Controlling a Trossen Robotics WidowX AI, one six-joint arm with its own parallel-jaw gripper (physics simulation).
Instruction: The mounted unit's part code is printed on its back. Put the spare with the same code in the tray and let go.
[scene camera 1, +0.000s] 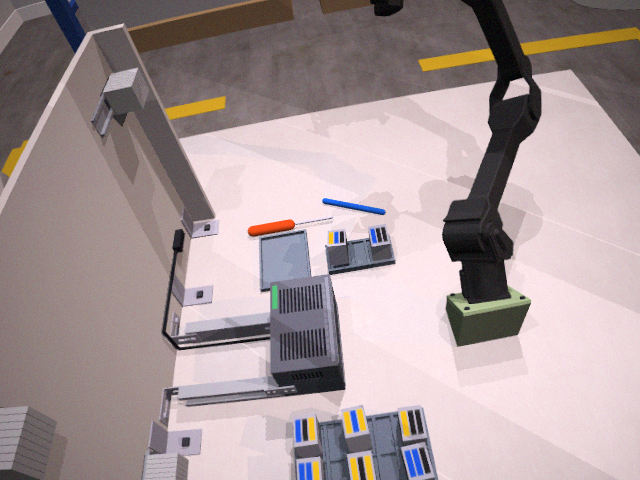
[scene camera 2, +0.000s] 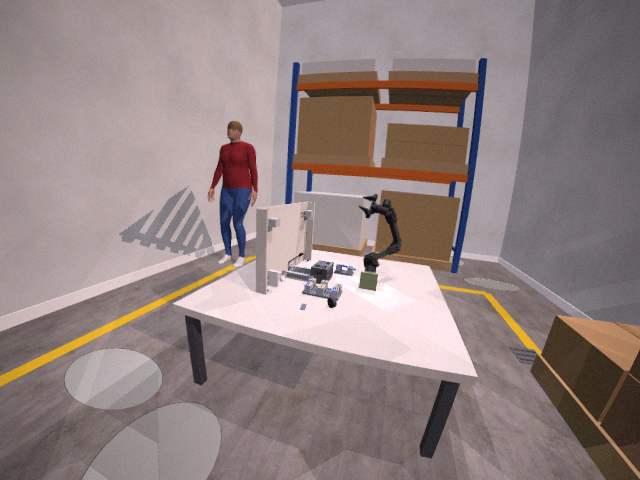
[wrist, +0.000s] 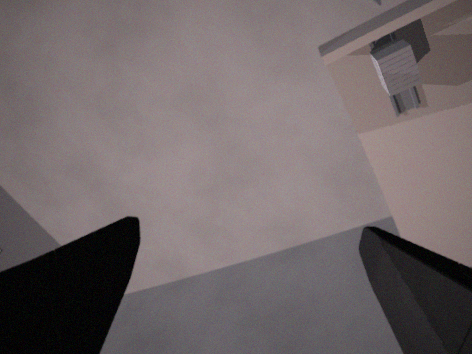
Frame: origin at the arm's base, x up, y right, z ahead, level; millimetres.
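Seen in the pictures: gripper, fingertip midpoint: (scene camera 2: 360, 201) (wrist: 252, 234); arm's base, link origin: (scene camera 1: 486, 295) (scene camera 2: 369, 276).
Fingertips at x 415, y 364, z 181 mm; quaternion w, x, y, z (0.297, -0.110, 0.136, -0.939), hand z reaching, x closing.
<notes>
Offsets run from my fingertips to a thing's top centre. "spot": to the spot under its first point.
My gripper (scene camera 2: 363, 202) (wrist: 252, 234) is open and empty, raised high above the table. A dark grey vented unit {spot: dx -386, dy -412, dz +112 mm} (scene camera 1: 300, 328) (scene camera 2: 322, 270) with a green stripe stands at the end of two rails from the upright panel; no code on its back is readable. A flat blue-grey tray {dx -476, dy -207, dz +168 mm} (scene camera 1: 284, 260) lies behind it in scene camera 1. Striped spares stand in two holders: a yellow-blue-black spare {dx -423, dy -212, dz +58 mm} (scene camera 1: 337, 246) and a blue-black-black spare {dx -433, dy -207, dz -20 mm} (scene camera 1: 380, 242) in the small one, and several, including a yellow-blue-yellow spare {dx -422, dy -550, dz +38 mm} (scene camera 1: 355, 426), in the large one, partly cut off.
The upright panel (scene camera 1: 87, 217) (scene camera 2: 284, 240) carries finned grey blocks, one finned block {dx -95, dy -149, dz +349 mm} (scene camera 1: 124, 90) (wrist: 397, 67) near its far upper end. A black cable {spot: dx -413, dy -312, dz +361 mm} (scene camera 1: 168, 294) runs from it to the unit. An orange screwdriver {dx -464, dy -124, dz +158 mm} (scene camera 1: 271, 227) and a blue rod {dx -474, dy -87, dz +27 mm} (scene camera 1: 354, 206) lie near the tray.
</notes>
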